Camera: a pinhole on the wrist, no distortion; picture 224 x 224 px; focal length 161.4 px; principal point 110.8 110.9 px. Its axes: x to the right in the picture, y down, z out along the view. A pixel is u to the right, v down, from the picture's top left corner.
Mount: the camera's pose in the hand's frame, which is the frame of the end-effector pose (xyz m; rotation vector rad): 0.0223 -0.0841 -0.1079 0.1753 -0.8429 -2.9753
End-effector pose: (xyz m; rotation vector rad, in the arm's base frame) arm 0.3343 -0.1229 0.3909 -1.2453 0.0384 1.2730
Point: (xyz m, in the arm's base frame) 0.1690 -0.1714 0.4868
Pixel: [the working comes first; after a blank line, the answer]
In the camera's frame: 0.1459 -0.0189 0.2760

196.1 99.8
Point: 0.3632 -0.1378 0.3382
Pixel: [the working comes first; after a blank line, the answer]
In the camera's frame: -0.0246 -0.0553 0.1013

71.6 22.9
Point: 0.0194 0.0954 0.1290
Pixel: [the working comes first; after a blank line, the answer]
In the camera's frame: -0.2332 -0.1939 0.4932

34.5 47.4
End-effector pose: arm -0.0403 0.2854 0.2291 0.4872 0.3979 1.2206
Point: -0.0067 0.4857 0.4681
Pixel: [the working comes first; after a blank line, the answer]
In the camera's frame: -0.2167 -0.0492 0.3564

12.7 88.6
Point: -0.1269 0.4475 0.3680
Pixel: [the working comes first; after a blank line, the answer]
In the camera's frame: -0.1364 -0.1496 0.2594

25.9 17.8
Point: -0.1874 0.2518 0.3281
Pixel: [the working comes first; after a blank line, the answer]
In the camera's frame: 0.0712 -0.1499 0.2382

159.0 9.4
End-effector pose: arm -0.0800 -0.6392 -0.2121 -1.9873 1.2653 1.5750
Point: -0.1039 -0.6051 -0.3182
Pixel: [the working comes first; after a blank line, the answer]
In the camera's frame: -0.0789 0.0507 0.1768

38.8 157.1
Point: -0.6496 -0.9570 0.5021
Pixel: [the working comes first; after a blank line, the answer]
In the camera's frame: 0.4566 -0.7772 0.5267

outside the picture
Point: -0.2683 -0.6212 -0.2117
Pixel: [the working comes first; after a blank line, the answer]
In the camera's frame: -0.0074 -0.0633 0.3201

107.1 79.0
